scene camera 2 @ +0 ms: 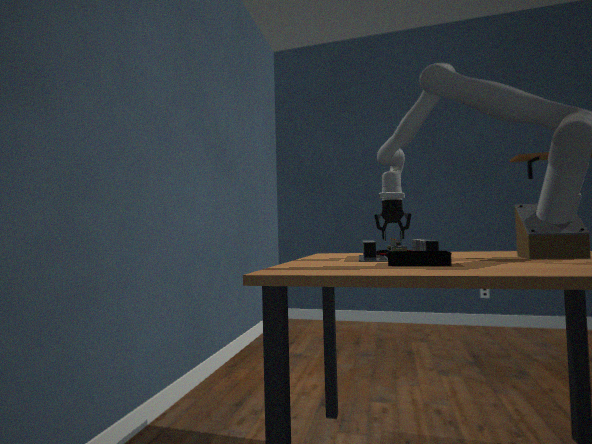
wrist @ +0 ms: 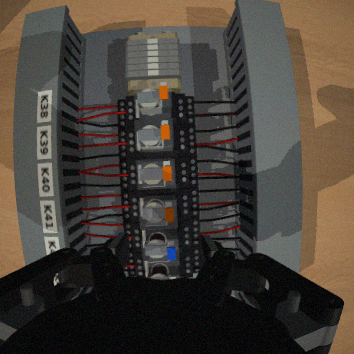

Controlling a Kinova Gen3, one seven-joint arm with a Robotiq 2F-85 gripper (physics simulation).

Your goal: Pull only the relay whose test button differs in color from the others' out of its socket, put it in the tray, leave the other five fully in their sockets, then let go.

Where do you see a relay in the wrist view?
At 151,98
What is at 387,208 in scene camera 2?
My gripper.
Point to a relay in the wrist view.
At 159,211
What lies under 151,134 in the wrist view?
A relay.
